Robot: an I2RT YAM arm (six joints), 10 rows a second.
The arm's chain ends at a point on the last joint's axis. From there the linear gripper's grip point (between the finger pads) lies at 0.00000 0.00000 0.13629 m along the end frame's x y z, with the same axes.
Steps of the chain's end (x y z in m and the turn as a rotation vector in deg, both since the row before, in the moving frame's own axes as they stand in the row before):
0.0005, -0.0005, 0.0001, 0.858, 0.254, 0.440
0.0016, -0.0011, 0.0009, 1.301, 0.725, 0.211
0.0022, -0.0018, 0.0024, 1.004, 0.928, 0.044
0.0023, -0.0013, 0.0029, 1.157, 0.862, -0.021
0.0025, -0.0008, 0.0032, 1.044, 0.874, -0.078
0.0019, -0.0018, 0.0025, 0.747, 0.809, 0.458
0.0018, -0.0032, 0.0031, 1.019, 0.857, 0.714
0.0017, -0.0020, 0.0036, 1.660, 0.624, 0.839
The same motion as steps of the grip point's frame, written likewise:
0.0011, -0.0025, 0.0001, 0.858, 0.254, 0.440
0.0033, -0.0042, 0.0009, 1.301, 0.725, 0.211
0.0044, -0.0042, 0.0024, 1.004, 0.928, 0.044
0.0043, -0.0041, 0.0029, 1.157, 0.862, -0.021
0.0046, -0.0033, 0.0032, 1.044, 0.874, -0.078
0.0038, -0.0036, 0.0025, 0.747, 0.809, 0.458
0.0039, -0.0056, 0.0031, 1.019, 0.857, 0.714
0.0032, -0.0059, 0.0035, 1.660, 0.624, 0.839

